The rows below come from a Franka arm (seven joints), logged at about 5 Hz.
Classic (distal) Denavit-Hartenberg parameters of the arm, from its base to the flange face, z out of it. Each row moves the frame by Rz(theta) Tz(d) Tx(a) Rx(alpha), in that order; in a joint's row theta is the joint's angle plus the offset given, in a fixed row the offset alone. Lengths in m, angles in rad.
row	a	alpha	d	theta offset
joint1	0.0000	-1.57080	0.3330	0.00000
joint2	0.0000	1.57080	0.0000	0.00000
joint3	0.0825	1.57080	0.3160	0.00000
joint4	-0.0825	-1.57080	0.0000	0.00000
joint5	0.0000	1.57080	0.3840	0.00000
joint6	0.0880	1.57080	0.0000	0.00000
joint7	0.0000	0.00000	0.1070	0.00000
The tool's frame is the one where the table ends.
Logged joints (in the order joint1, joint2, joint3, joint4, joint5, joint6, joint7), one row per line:
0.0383, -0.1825, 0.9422, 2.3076, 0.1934, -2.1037, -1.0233
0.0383, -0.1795, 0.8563, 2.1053, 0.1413, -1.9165, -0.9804
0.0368, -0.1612, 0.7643, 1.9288, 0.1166, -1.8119, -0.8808
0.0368, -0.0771, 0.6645, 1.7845, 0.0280, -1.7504, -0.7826
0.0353, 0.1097, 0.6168, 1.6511, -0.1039, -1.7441, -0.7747
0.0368, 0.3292, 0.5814, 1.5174, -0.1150, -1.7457, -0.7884
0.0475, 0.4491, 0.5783, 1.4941, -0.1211, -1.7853, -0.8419
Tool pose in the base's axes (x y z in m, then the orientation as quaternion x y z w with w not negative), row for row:
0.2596, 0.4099, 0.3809, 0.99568, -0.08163, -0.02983, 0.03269
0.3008, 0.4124, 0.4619, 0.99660, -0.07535, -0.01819, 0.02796
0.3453, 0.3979, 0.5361, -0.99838, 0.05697, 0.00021, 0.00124
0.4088, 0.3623, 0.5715, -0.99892, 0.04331, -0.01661, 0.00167
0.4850, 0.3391, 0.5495, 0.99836, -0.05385, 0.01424, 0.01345
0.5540, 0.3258, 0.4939, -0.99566, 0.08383, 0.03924, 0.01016
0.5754, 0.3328, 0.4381, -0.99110, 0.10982, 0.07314, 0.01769
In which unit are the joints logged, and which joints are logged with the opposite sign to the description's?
The joints are logged in radians. Opposite sign: joint4, joint6, joint7.
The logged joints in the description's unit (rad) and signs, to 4 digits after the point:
0.0383, -0.1825, 0.9422, -2.3076, 0.1934, 2.1037, 1.0233
0.0383, -0.1795, 0.8563, -2.1053, 0.1413, 1.9165, 0.9804
0.0368, -0.1612, 0.7643, -1.9288, 0.1166, 1.8119, 0.8808
0.0368, -0.0771, 0.6645, -1.7845, 0.0280, 1.7504, 0.7826
0.0353, 0.1097, 0.6168, -1.6511, -0.1039, 1.7441, 0.7747
0.0368, 0.3292, 0.5814, -1.5174, -0.1150, 1.7457, 0.7884
0.0475, 0.4491, 0.5783, -1.4941, -0.1211, 1.7853, 0.8419

